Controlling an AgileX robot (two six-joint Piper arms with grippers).
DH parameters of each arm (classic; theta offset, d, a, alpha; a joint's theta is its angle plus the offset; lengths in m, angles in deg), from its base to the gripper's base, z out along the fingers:
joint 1: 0 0.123 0 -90
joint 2: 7.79 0 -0.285 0
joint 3: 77.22 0 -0.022 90
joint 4: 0 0.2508 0 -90
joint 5: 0 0 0.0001 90
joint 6: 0 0.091 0 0
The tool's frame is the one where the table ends.
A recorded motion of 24 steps. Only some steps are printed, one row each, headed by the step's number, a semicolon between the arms.
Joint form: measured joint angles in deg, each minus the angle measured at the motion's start. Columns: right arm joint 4, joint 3, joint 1, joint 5, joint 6, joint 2; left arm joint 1, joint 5, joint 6, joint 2, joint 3, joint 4.
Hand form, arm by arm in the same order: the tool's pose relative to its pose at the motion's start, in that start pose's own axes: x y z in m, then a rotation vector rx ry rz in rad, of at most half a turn. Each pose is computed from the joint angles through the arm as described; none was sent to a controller.
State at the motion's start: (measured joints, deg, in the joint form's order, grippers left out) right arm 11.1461 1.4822 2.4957 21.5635 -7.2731 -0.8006; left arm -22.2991 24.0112 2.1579 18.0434 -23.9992 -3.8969
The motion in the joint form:
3: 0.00 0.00 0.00 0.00 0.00 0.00; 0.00 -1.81 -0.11 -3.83 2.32 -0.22
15: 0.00 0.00 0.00 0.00 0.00 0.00; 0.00 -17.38 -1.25 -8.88 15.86 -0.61
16: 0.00 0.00 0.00 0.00 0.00 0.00; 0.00 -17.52 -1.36 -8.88 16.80 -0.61
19: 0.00 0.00 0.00 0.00 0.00 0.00; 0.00 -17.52 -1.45 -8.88 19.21 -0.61
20: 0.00 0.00 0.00 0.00 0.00 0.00; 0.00 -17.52 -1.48 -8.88 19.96 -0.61
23: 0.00 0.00 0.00 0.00 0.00 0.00; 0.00 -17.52 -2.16 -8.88 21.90 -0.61
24: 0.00 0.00 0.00 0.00 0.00 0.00; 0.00 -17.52 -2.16 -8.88 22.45 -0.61
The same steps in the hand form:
3: 0.0000 0.0000 0.0000 0.0000 0.0000 0.0000; 0.0077 0.0000 -0.0070 0.0011 -0.0580 -0.0047
15: 0.0000 0.0000 0.0000 0.0000 0.0000 0.0000; 0.0549 0.0032 0.0053 -0.0107 -0.1816 -0.0344
16: 0.0000 0.0000 0.0000 0.0000 0.0000 0.0000; 0.0600 0.0034 0.0070 -0.0113 -0.1677 -0.0366
19: 0.0000 0.0000 0.0000 0.0000 0.0000 0.0000; 0.0737 0.0038 0.0112 -0.0131 -0.1257 -0.0390
20: 0.0000 0.0000 0.0000 0.0000 0.0000 0.0000; 0.0780 0.0040 0.0123 -0.0137 -0.1126 -0.0398
23: 0.0000 0.0000 0.0000 0.0000 0.0000 0.0000; 0.0892 0.0043 0.0151 -0.0147 -0.0789 -0.0523
24: 0.0000 0.0000 0.0000 0.0000 0.0000 0.0000; 0.0924 0.0044 0.0158 -0.0152 -0.0693 -0.0524

